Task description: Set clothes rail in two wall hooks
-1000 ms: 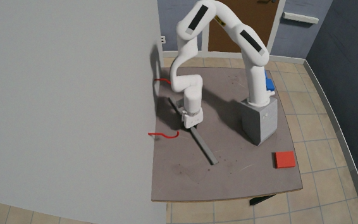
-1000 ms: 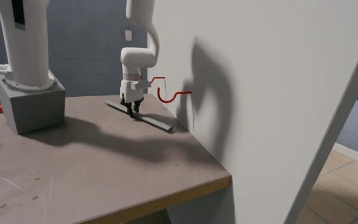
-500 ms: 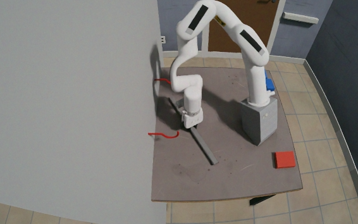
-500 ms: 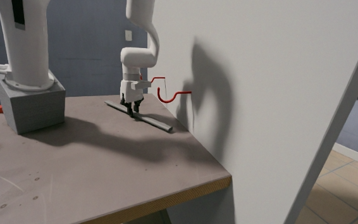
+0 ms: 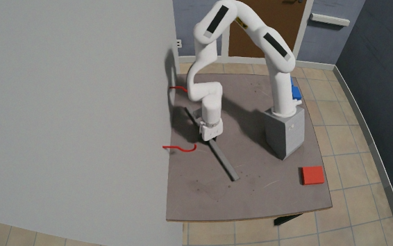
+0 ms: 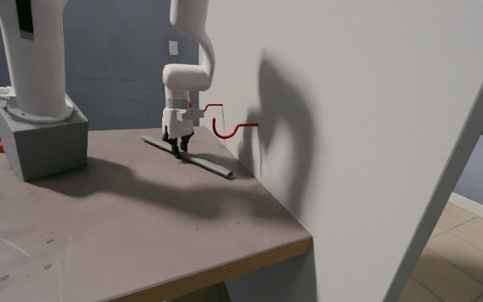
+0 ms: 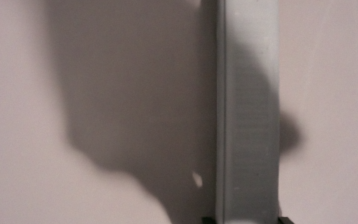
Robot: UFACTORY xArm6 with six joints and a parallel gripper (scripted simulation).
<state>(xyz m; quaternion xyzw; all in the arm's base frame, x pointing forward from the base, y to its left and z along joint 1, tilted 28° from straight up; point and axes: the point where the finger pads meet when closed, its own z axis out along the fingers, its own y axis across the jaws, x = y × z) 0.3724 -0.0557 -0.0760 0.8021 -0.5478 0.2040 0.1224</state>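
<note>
Now: hand 1 cm above the clothes rail. Round my hand: blue object 59 cm behind, 21 cm to the right, 1 cm below; white wall panel 40 cm above, 21 cm ahead, 9 cm to the right; red block 47 cm behind, 32 cm to the left, 2 cm below.
</note>
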